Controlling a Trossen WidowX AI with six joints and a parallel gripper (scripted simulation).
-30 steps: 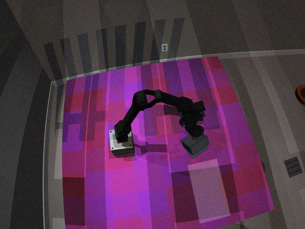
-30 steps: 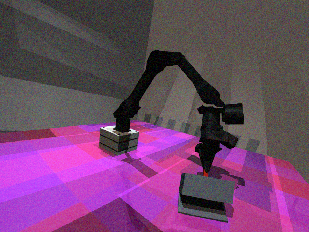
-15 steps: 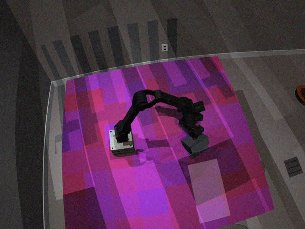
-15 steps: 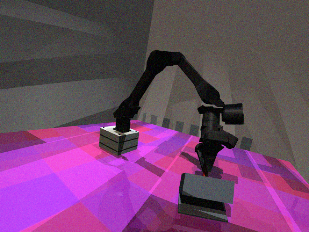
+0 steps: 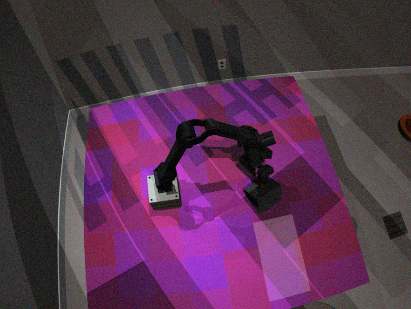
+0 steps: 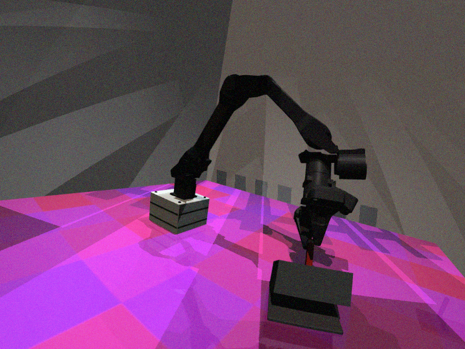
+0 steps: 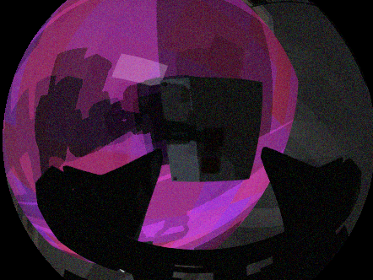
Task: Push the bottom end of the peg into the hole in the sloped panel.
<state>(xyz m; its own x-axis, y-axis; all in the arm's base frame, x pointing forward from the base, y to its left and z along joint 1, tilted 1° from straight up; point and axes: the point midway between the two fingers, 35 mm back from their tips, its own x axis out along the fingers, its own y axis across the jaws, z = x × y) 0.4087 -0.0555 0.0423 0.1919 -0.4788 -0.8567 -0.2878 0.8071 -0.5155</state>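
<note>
My gripper tip is 10 mm above the red peg. Round my gripper tip: sloped panel 50 mm below, 40 mm to the right, 10 mm ahead.
</note>
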